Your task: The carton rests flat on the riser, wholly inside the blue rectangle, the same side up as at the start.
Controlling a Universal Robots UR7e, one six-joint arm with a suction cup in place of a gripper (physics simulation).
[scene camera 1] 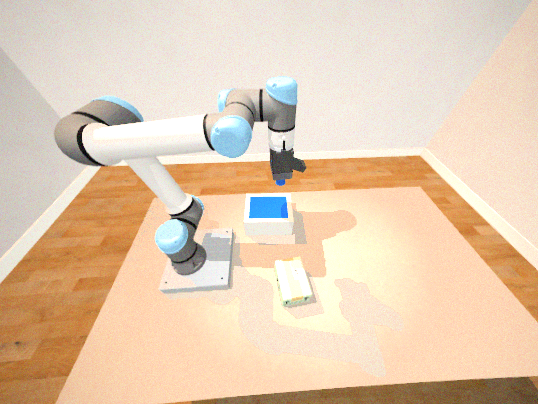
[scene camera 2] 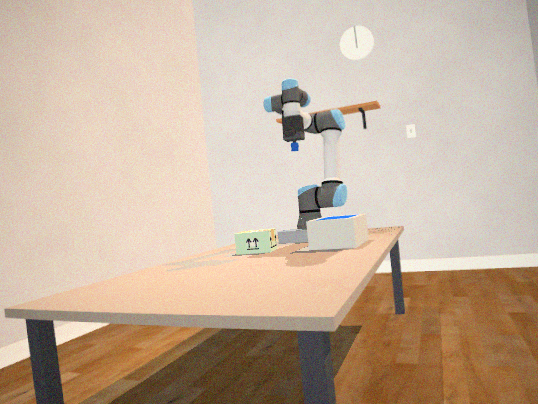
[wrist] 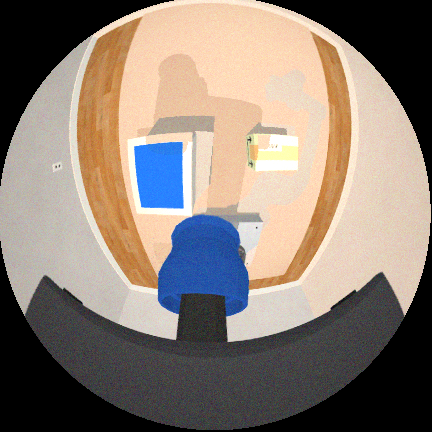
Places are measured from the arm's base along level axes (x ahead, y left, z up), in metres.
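Pixels of known places: hand, its tool point: (scene camera 1: 280, 182) (scene camera 2: 295, 150) (wrist: 204, 244); arm's base, origin of its link: (scene camera 1: 189, 259).
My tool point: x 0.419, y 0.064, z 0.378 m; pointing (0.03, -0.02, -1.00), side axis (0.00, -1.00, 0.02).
Observation:
Ahead of a thing's pixels: the offset from my tool point to its middle. Level surfaces: height alone.
The carton {0.216 m right, 0.030 m ahead, 0.386 m down} (scene camera 1: 293, 281) (scene camera 2: 253, 242) (wrist: 273, 153) lies on the table, apart from the riser, with a broad face up and two upright arrows on its pale green side. The white box-shaped riser {0.152 m left, 0.025 m back, 0.373 m down} (scene camera 1: 268, 228) (scene camera 2: 330, 235) (wrist: 202, 160) stands on the table. The blue rectangle {0.152 m left, 0.025 m back, 0.313 m down} (scene camera 1: 268, 207) (scene camera 2: 338, 217) (wrist: 160, 175) covers most of the riser's top, and no carton is on it. My gripper, a blue suction cup (scene camera 1: 280, 183) (scene camera 2: 294, 147) (wrist: 205, 225), is open, holds nothing and hangs high above the table, pointing down, well above the carton and the riser.
The arm's grey base plate (scene camera 1: 220, 260) (scene camera 2: 292, 236) (wrist: 251, 230) is on the table {0.433 m down} (scene camera 1: 425, 280) (scene camera 2: 200, 295) (wrist: 240, 50), left of the carton and riser in scene camera 1. A brown shelf (scene camera 2: 367, 106) and a round clock (scene camera 2: 357, 43) are on the wall.

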